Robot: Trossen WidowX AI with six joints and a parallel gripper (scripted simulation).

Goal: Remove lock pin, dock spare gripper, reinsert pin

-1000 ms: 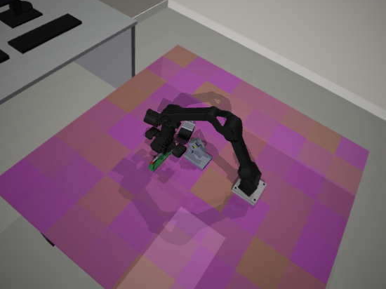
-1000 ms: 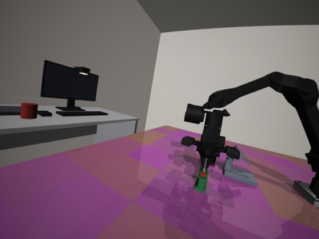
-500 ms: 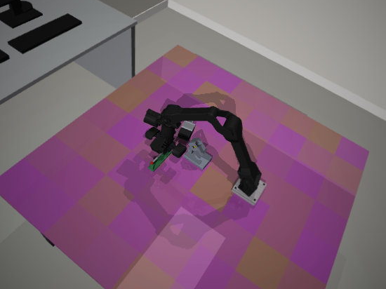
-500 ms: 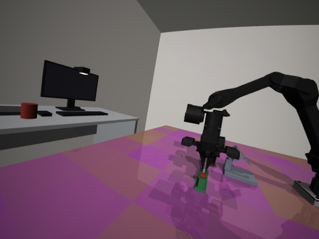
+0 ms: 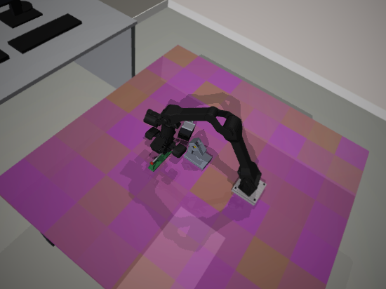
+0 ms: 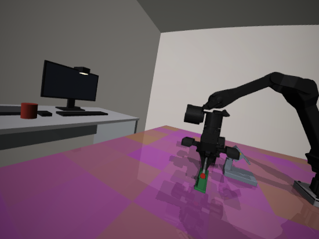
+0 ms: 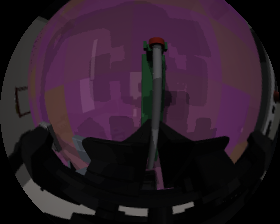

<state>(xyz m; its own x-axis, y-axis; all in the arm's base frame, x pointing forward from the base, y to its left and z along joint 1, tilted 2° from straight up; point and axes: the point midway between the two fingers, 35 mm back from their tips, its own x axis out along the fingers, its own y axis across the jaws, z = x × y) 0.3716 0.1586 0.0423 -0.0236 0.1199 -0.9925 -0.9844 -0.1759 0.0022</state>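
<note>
The green cradle lies 2 cm to the left of my gripper tip. From my gripper tip the other things lie so: spare gripper (3 cm ahead, 19 cm to the right); then grey mount (9 cm behind, 11 cm to the right, 3 cm above).
</note>
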